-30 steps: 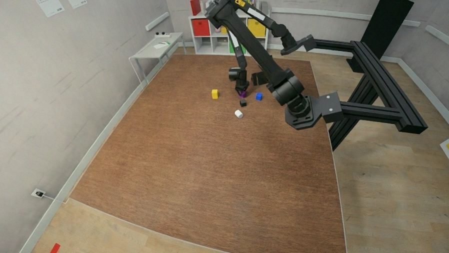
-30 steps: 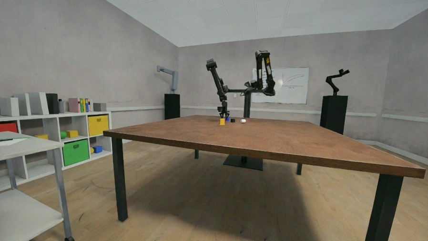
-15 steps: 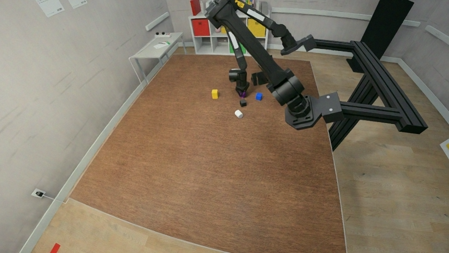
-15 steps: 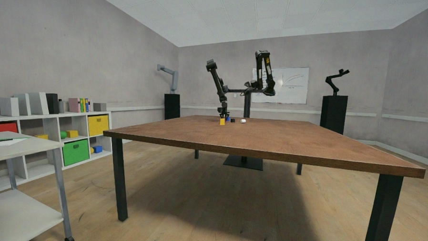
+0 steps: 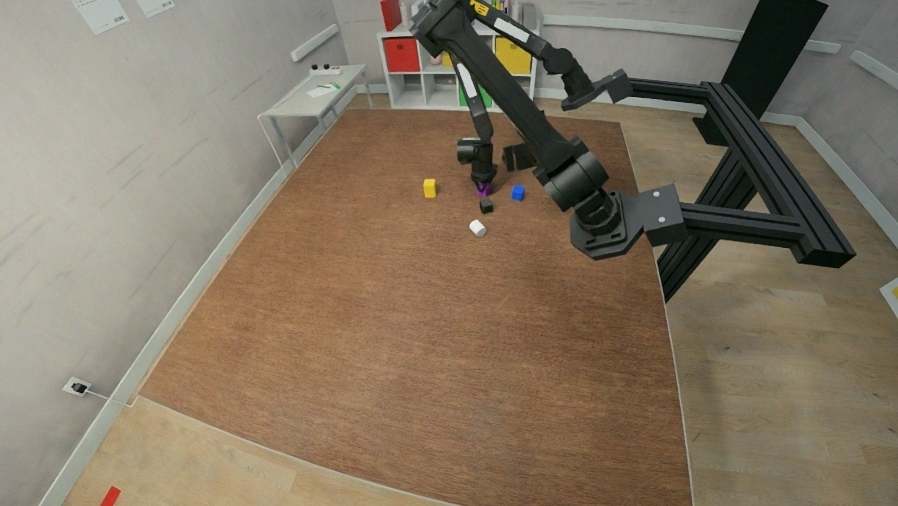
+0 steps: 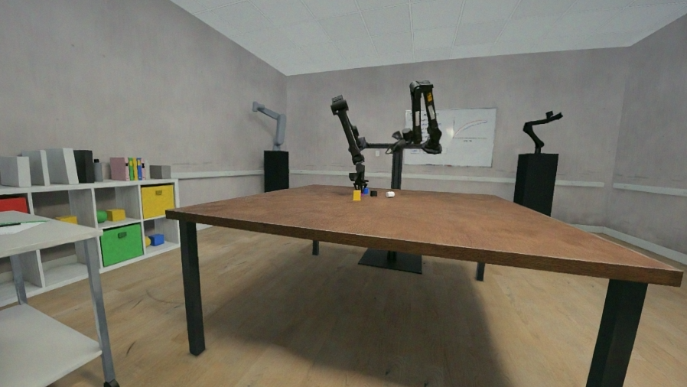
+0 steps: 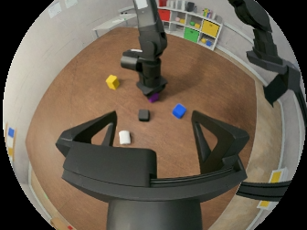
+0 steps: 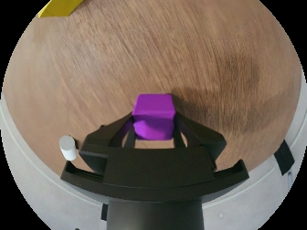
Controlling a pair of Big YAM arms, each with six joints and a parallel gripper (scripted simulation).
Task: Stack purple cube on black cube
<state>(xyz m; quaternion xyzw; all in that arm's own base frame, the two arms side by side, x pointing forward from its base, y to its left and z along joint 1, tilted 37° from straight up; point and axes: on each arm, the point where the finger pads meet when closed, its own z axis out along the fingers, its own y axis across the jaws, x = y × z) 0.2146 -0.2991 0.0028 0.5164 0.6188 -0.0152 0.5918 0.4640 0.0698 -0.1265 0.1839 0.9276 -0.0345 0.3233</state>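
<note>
Right now the black cube is 10 cm to the left of my right hand and 2 cm behind it. From my right hand the other things lie so: yellow cube (21 cm ahead, 3 cm to the left); purple cube (right at my right hand); blue cube (13 cm behind, 1 cm to the left).
</note>
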